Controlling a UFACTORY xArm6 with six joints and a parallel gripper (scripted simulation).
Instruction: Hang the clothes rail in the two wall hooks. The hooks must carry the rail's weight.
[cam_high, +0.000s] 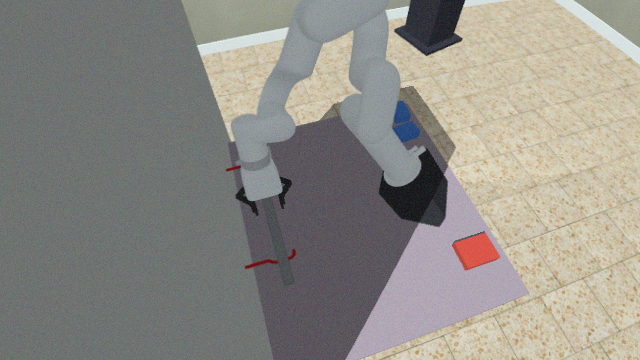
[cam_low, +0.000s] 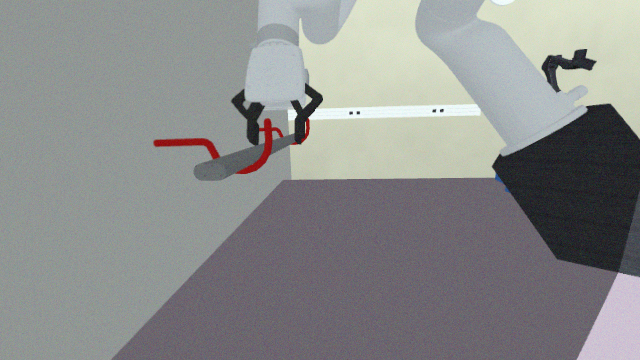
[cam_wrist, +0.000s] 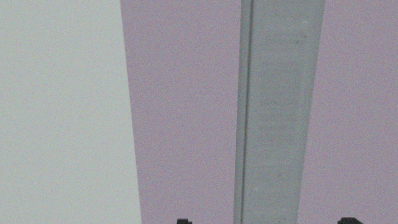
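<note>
My hand is 2 cm above the grey clothes rail. The rest, counted from my hand: red flat block 52 cm behind, 42 cm to the left, 17 cm below; then grey wall 12 cm ahead, 3 cm to the right, 24 cm above.
</note>
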